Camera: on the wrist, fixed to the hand. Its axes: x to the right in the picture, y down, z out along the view.
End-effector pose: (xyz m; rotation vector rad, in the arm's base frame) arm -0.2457 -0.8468 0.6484 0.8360 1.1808 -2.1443
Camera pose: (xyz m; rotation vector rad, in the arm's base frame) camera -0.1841 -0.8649 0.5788 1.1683 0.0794 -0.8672
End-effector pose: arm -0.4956 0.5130 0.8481 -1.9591 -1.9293 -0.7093
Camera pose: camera -0.4117 0.5041 0.8911 -2.5086 -0.0123 -0.0435
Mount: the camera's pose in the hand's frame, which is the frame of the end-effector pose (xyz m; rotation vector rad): 0.0137 0.0890 -0.0293 0.1320 -0.0338 1.5790
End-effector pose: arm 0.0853 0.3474 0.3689 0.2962 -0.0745 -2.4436
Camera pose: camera 0.1367 0.2703 0.3492 0.1348 -0.3344 -0.8736
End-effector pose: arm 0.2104 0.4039 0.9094 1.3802 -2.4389 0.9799
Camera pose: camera 0.1255 0.4440 0.8972 0.6812 2.4575 -0.9264
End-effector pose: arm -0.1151 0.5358 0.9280 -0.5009 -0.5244 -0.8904
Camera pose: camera -0.0282 0.5574 0.8972 -0.6189 -0.0907 0.6590
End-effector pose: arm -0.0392 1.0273 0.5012 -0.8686 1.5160 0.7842
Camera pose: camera -0.1317 1.0453 0.4915 0.6660 2.0390 1.7085
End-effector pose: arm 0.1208 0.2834 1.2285 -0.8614 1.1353 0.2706
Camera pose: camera 0.0539 0.3179 1.1711 0.3383 1.5690 1.4538
